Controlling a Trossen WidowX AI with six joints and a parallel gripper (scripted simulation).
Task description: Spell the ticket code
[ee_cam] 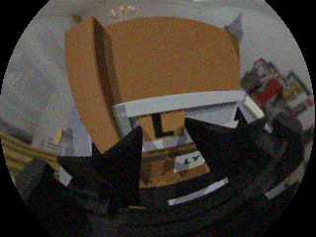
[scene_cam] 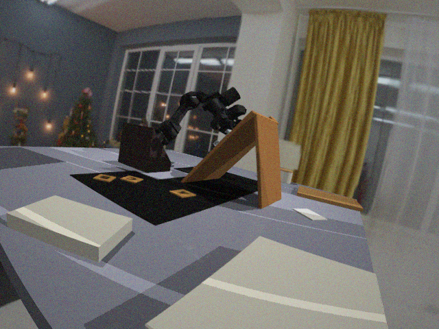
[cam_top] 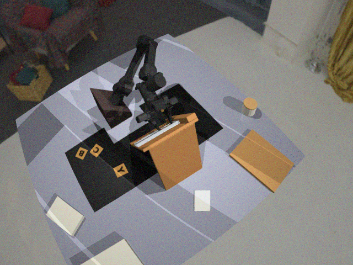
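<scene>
My gripper tip is right at the tile. The rest, counted from my gripper tip: small lidded jar 48 cm to the left, 15 cm below, 11 cm ahead; then flat orange slab 37 cm ahead, 30 cm to the left, 18 cm below; then white card 30 cm ahead, 18 cm below, 6 cm to the right.
</scene>
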